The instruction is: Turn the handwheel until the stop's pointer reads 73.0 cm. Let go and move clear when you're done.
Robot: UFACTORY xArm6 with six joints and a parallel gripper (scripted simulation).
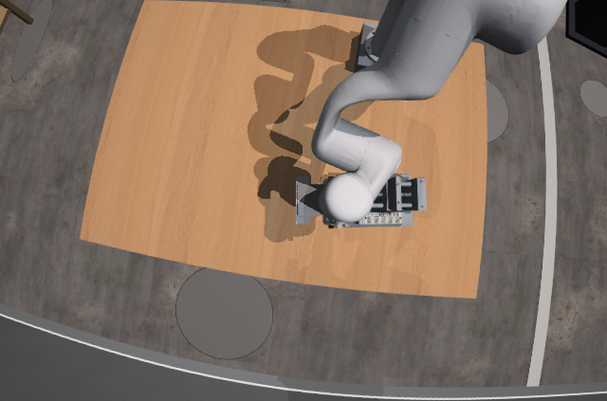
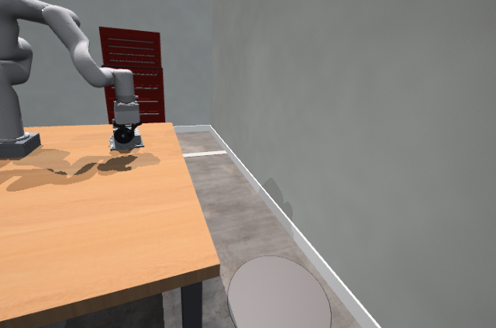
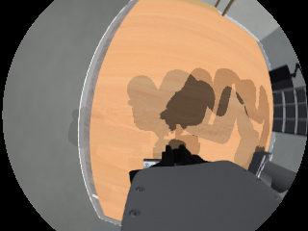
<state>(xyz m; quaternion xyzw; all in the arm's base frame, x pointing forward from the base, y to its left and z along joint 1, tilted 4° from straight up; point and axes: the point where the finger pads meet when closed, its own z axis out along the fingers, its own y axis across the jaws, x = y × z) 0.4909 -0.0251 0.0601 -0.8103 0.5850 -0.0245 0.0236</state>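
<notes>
My hand is 20 mm to the right of the black handwheel, 10 mm past it and 10 mm above it. Round my hand: stop: 160 mm to the left, 60 mm behind.
</notes>
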